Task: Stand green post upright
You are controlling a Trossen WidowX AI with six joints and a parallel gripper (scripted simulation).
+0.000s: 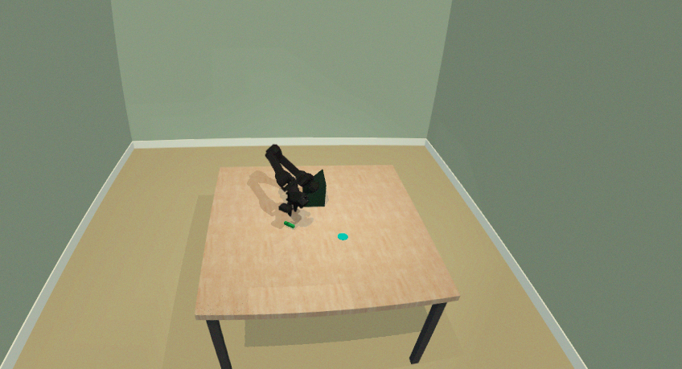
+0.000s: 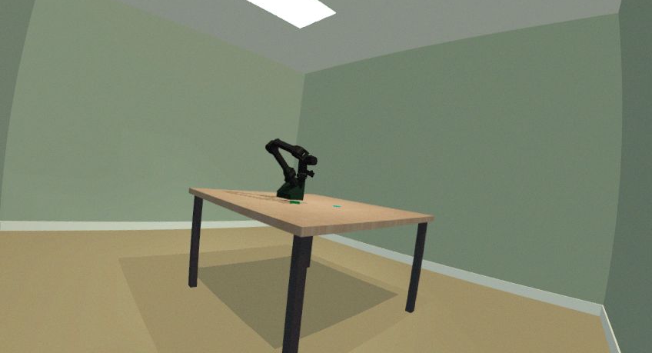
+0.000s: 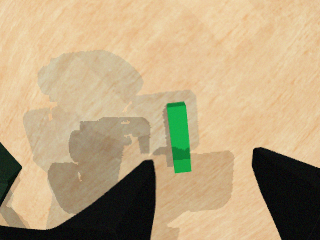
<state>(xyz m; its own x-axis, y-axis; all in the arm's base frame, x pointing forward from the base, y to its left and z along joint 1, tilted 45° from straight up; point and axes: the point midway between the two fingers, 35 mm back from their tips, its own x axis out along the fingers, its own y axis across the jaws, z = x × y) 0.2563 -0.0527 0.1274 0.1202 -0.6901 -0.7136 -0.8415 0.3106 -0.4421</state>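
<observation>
Now: the green post 10 cm below my gripper tip, 2 cm to the right of it and 2 cm behind it. The rest, counted from my gripper tip: cyan circle: 29 cm to the left, 10 cm below, 6 cm ahead.
</observation>
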